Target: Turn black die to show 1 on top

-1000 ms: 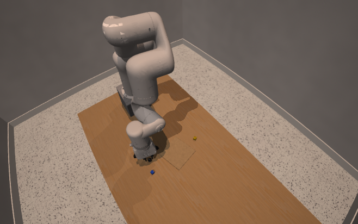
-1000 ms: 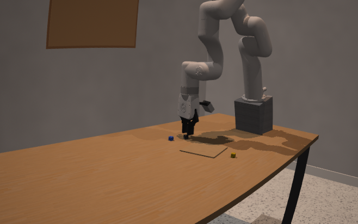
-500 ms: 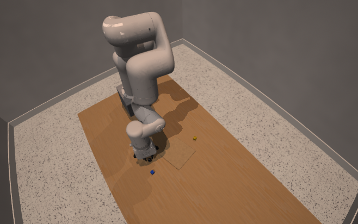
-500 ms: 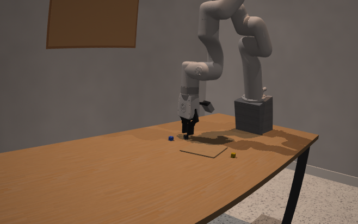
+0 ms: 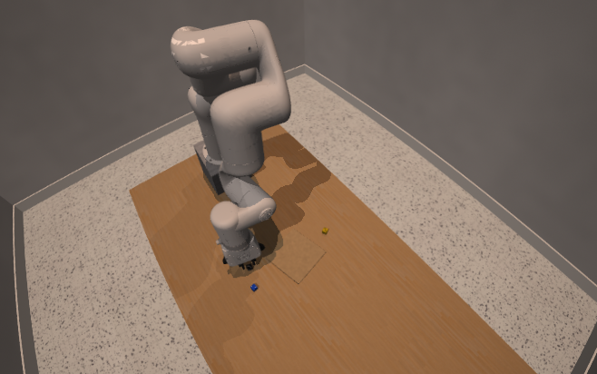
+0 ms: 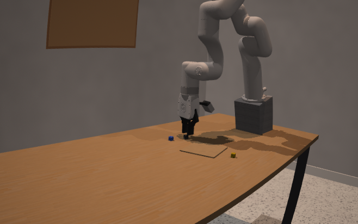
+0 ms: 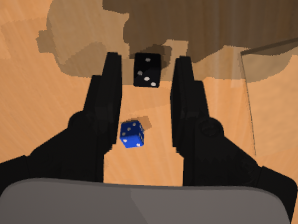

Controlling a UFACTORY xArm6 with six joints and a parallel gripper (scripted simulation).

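Right now the black die is 1 cm ahead of my hand and 3 cm below it. From my hand the other things lie so: yellow die 2 cm ahead, 28 cm to the left, 3 cm below; then tan mat 4 cm ahead, 15 cm to the left, 4 cm below; then blue die 8 cm ahead, 2 cm to the right, 3 cm below.
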